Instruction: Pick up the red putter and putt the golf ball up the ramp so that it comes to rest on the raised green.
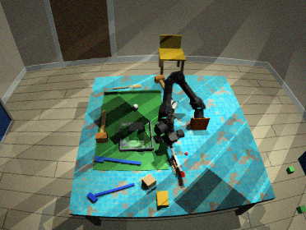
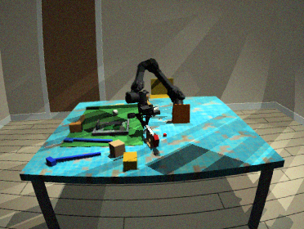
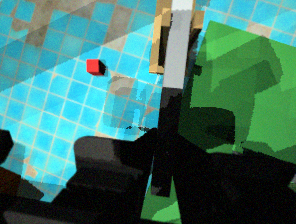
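My gripper tip is now 4 cm past the red putter, 11 cm to the right of it and 3 cm below it. From my gripper tip the other things lie so: brown cube: 11 cm ahead, 26 cm to the left; then green mat: 28 cm ahead, 18 cm to the right, 3 cm below; then small red cube: 11 cm behind, 3 cm to the left, 3 cm below.
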